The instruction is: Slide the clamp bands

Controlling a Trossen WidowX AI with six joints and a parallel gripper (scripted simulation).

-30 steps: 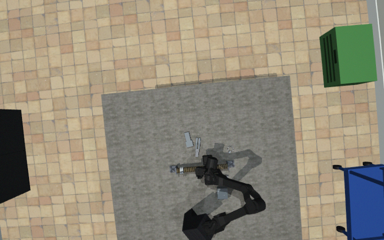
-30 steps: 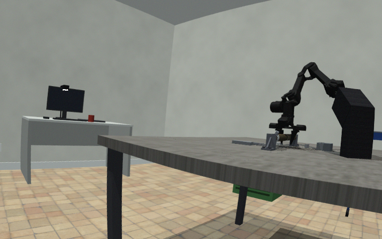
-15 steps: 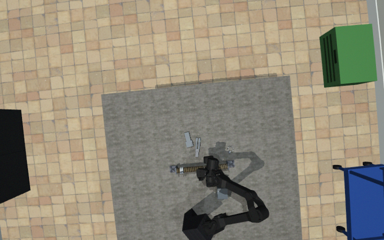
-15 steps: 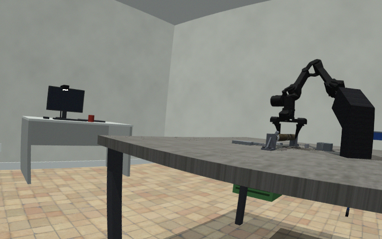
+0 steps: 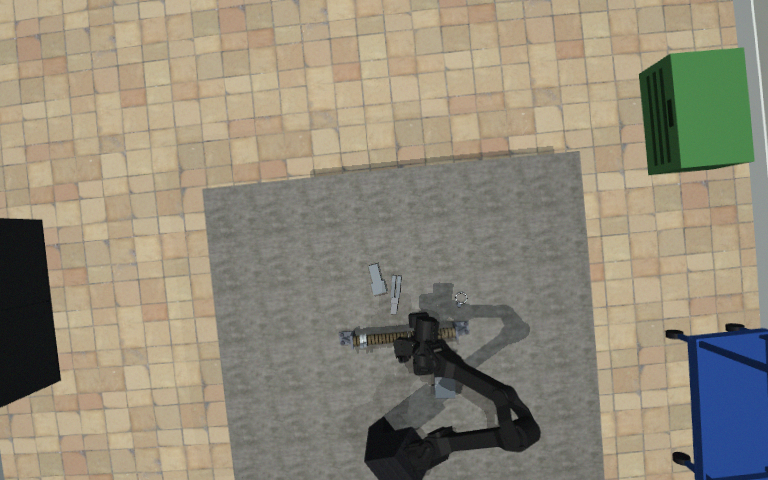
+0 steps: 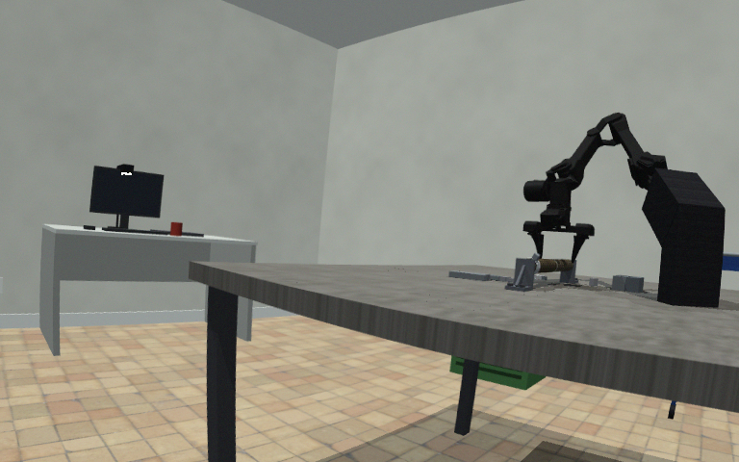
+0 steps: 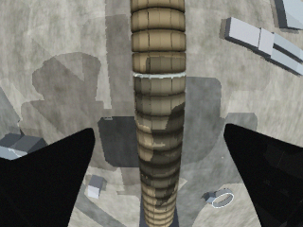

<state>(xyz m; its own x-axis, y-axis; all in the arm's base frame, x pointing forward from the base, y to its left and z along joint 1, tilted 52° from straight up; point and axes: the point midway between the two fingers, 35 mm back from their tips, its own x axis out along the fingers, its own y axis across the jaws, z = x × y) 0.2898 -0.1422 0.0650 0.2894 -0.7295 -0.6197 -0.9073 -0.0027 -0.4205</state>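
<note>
Right now my hand is 140 mm short of the flat two-bar piece, 90 mm above it and 20 mm to the right of it. Round my hand: small block 110 mm behind, 80 mm to the right, 80 mm below; then grey block 200 mm behind, 80 mm below, 10 mm to the right.
</note>
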